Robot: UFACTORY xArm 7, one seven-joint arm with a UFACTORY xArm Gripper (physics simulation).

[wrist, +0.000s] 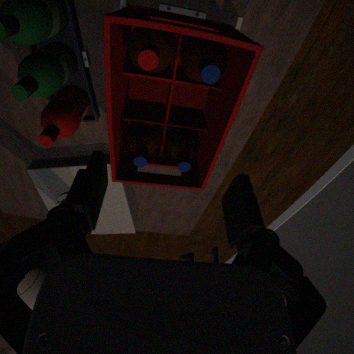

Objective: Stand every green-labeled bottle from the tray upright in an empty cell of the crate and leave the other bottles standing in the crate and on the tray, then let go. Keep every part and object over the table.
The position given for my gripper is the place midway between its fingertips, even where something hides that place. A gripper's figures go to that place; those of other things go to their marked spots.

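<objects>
Lens distances: my gripper [170, 176] at 0.13 m from the lens, a blue-topped bottle [203, 60] at 0.31 m from the lens.
</objects>
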